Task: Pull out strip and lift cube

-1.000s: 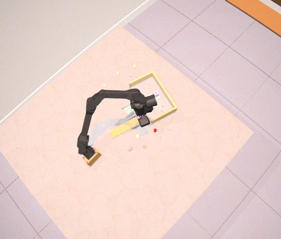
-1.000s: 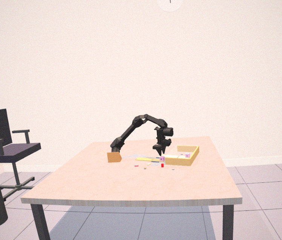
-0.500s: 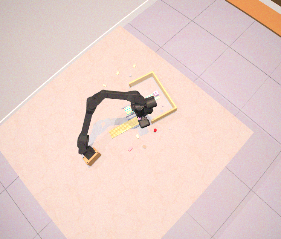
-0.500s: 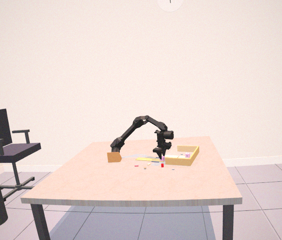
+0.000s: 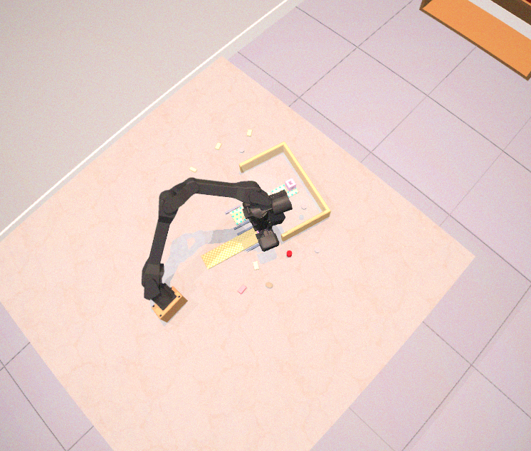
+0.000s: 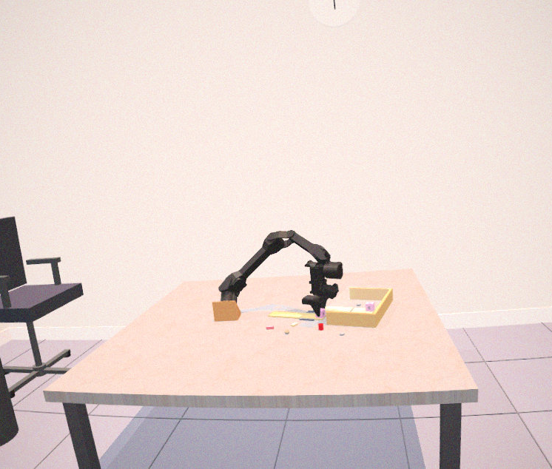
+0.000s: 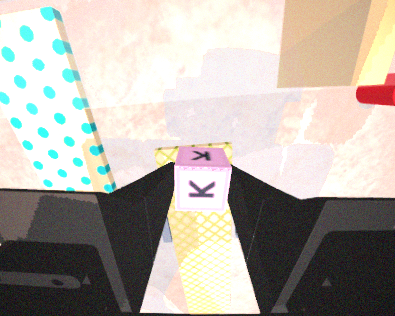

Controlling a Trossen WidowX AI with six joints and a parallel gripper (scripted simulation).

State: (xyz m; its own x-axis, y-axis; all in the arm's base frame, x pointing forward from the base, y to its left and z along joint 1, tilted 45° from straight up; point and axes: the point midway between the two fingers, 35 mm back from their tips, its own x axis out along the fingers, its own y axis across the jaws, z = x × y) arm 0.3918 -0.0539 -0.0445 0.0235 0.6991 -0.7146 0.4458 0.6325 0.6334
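Right now the yellow cross-hatched strip is 10 cm behind my gripper tip, 4 cm to the left of it and 1 cm below it. The rest, counted from my gripper tip: red cylinder (13 cm to the right); pink block (20 cm behind, 8 cm to the right, 1 cm below).
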